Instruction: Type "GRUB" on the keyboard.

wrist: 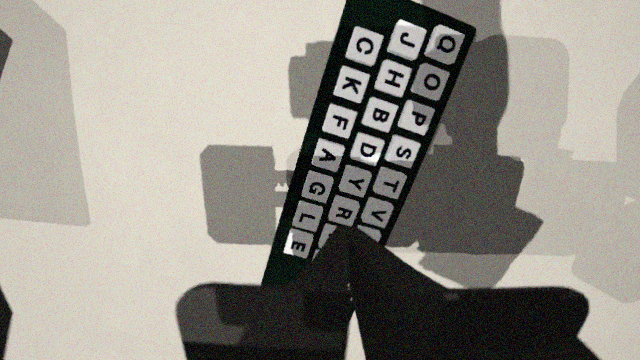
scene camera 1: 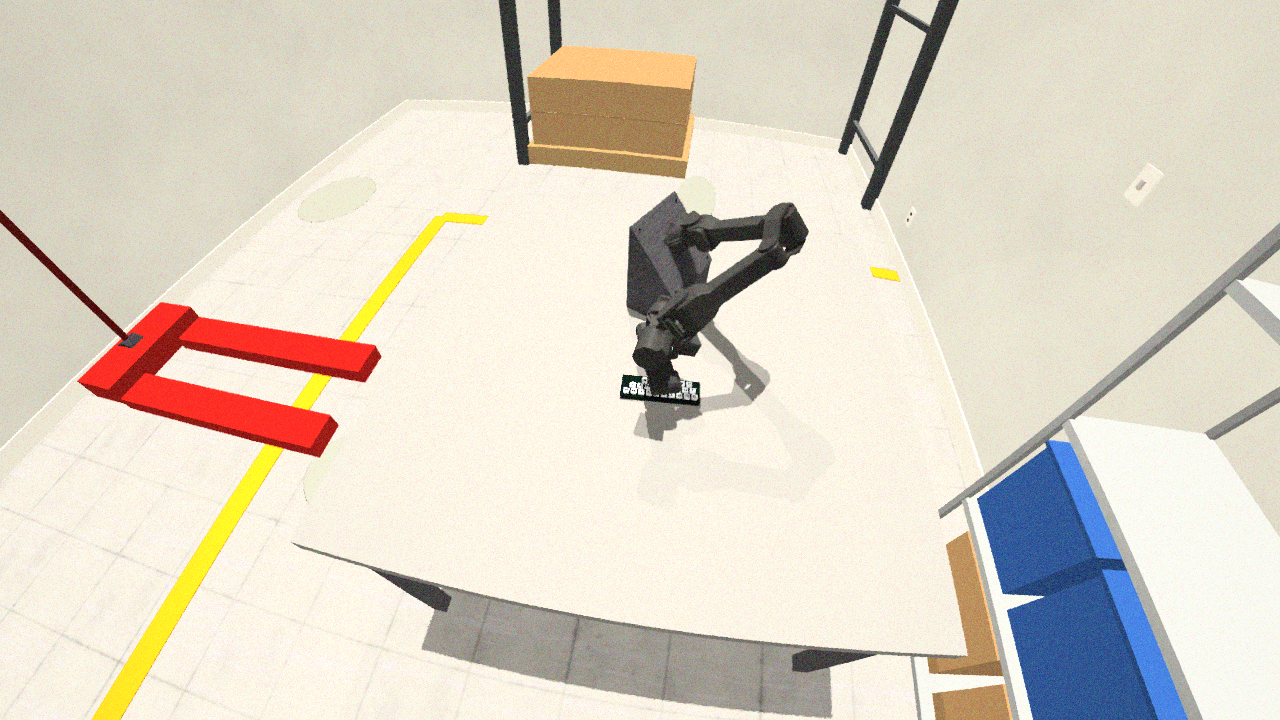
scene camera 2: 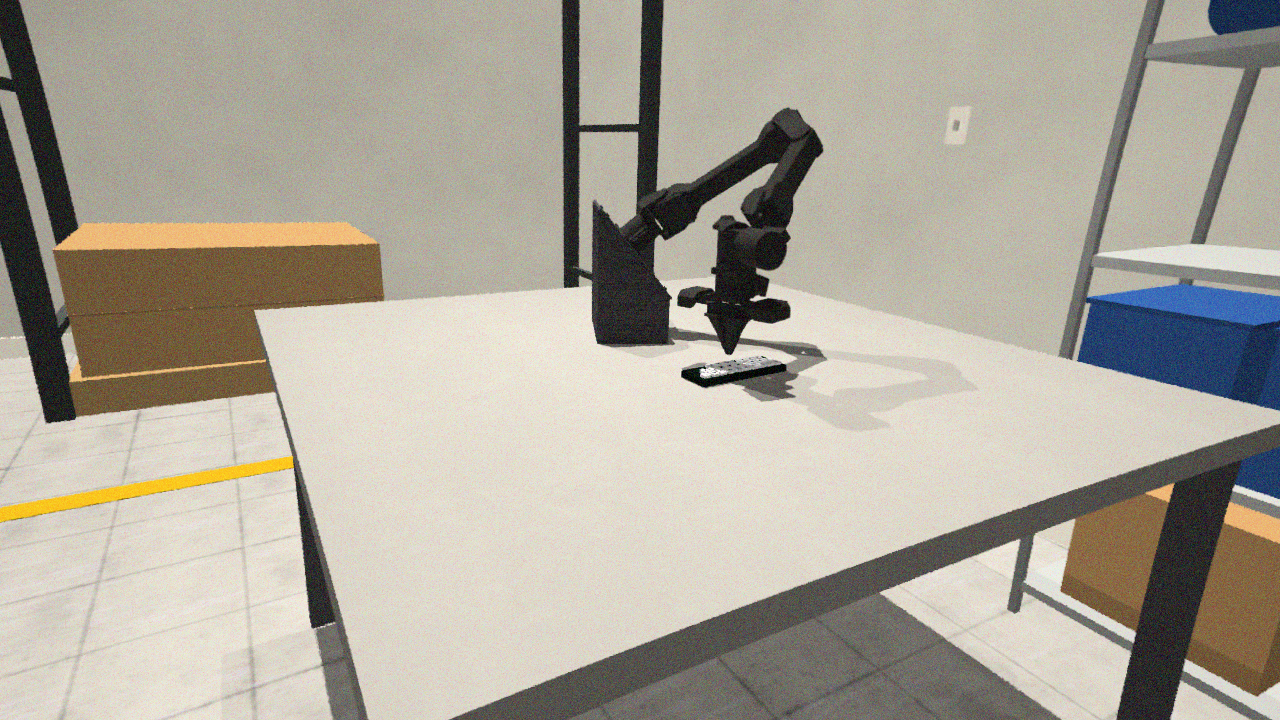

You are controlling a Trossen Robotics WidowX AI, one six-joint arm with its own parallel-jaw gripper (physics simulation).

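Where they show: gripper, fingertip midpoint: (wrist: 345, 235) (scene camera 2: 729, 354); arm's base at its link origin: (scene camera 1: 674, 239) (scene camera 2: 627, 241).
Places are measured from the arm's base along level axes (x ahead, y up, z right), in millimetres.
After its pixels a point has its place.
The black keyboard (scene camera 1: 684, 394) @[z -126, x 343, y -165 mm] (scene camera 2: 744, 367) @[z -78, x 358, y -165 mm] (wrist: 372, 95) @[z -114, x 325, y -170 mm] with light letter keys lies flat on the table. In the wrist view, the G key (wrist: 317, 188) @[z -62, x 324, y -165 mm], R key (wrist: 343, 213) @[z -57, x 343, y -165 mm] and B key (wrist: 380, 115) @[z -108, x 332, y -165 mm] are readable; no U is readable. My gripper (scene camera 2: 730, 350) @[z -55, x 343, y -145 mm] (wrist: 345, 235) @[z -55, x 343, y -145 mm] is shut and empty, pointing down, its tips a little above the keyboard in scene camera 2. In the wrist view the tips show just past the R key, over a partly covered key in the same row. The fingers hide the keyboard's near end.
The arm's dark base (scene camera 1: 651, 259) @[z 31, x 107, y 2 mm] (scene camera 2: 622, 295) @[z 49, x 107, y -87 mm] stands behind the keyboard on the table (scene camera 1: 501, 501) @[z 153, x 703, y -183 mm] (scene camera 2: 537, 501) @[z 350, x 668, y -183 mm]. Cardboard boxes (scene camera 1: 611, 107) (scene camera 2: 214, 277), a red pallet jack (scene camera 1: 232, 416) and a shelf unit holding blue bins (scene camera 1: 1042, 519) (scene camera 2: 1163, 344) stand beyond the table.
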